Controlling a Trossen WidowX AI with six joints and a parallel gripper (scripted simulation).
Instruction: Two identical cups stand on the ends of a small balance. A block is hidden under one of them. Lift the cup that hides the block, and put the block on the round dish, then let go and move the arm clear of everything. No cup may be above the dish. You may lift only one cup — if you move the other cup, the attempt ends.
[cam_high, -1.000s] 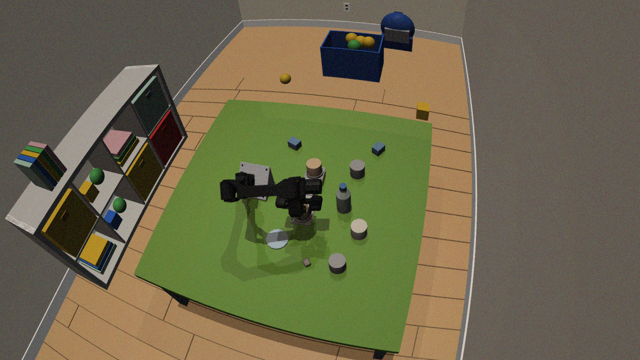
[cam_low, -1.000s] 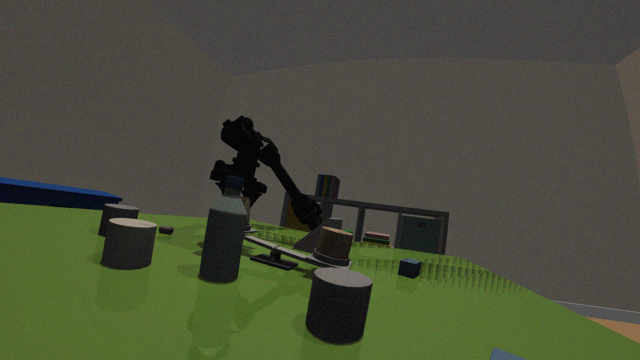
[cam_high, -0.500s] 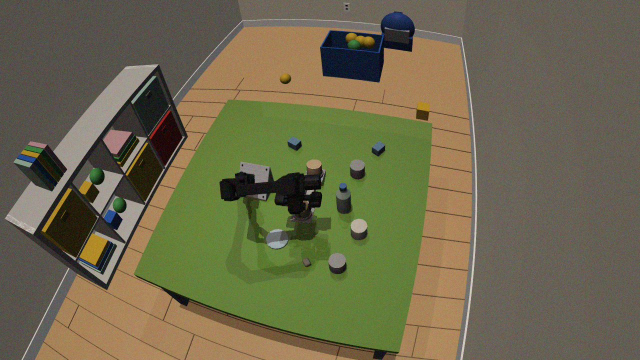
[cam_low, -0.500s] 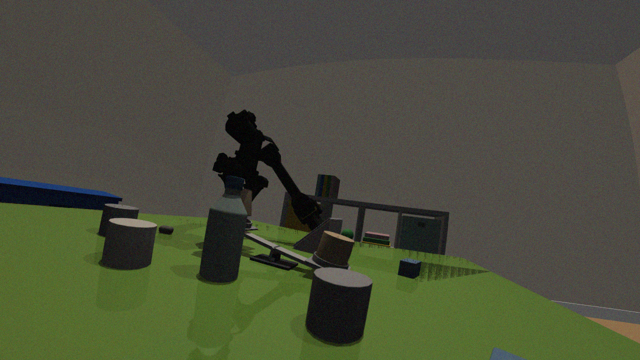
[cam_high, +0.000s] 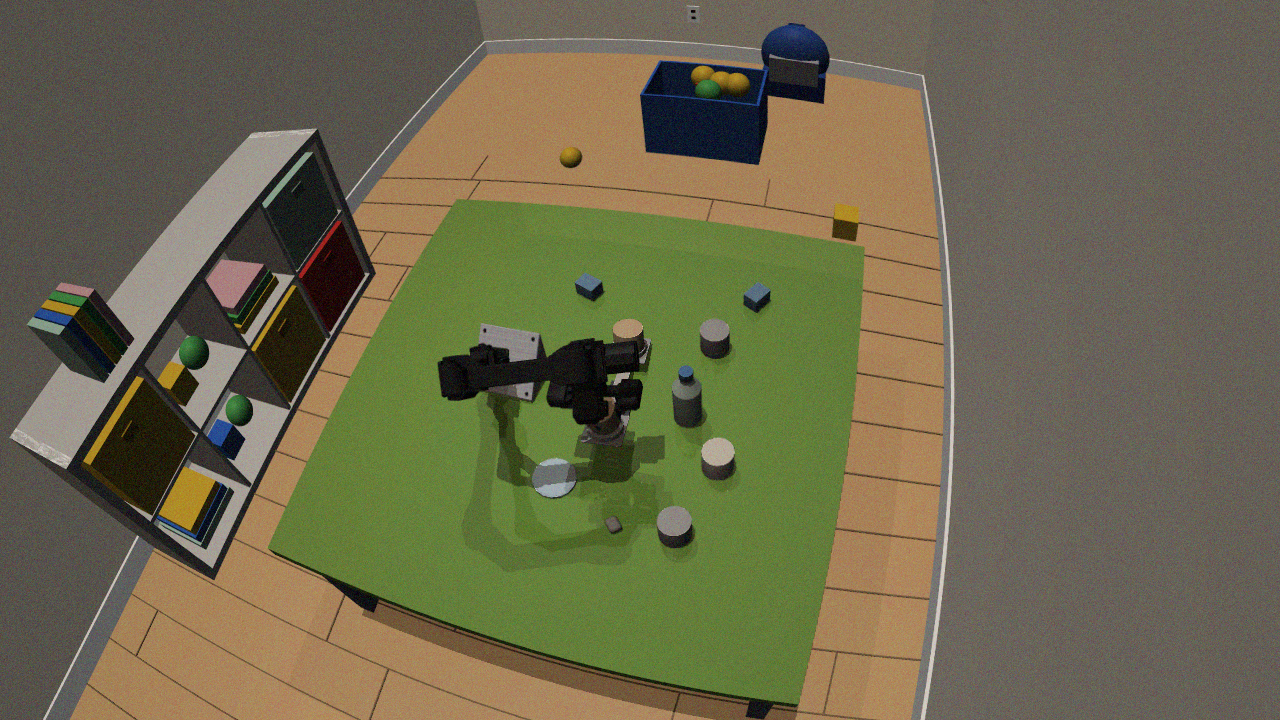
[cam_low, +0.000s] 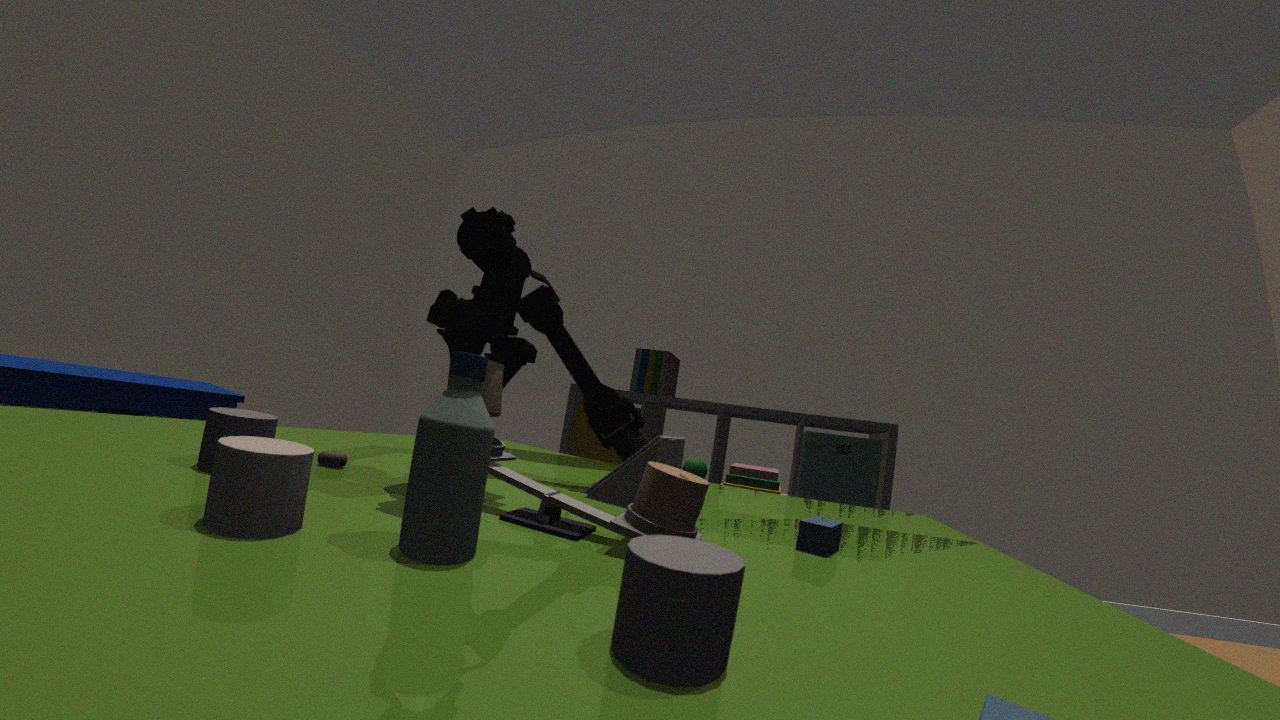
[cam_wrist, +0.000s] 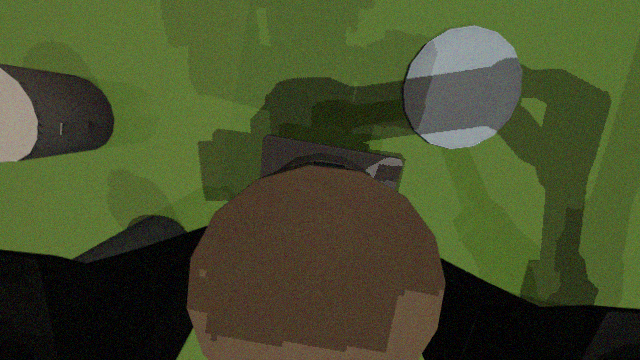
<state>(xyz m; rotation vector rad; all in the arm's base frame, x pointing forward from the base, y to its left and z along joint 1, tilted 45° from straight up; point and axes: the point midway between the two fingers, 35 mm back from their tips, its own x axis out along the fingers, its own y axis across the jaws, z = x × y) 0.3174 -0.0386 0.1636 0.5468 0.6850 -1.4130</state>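
The grey block lies 5 cm below my gripper tip and 1 cm to the left of it. Round my gripper tip: pale round dish (13 cm below, 10 cm to the right, 10 cm behind); then balance (13 cm to the left, 9 cm below, 1 cm behind); then brown cup (2 cm to the right, 1 cm above).
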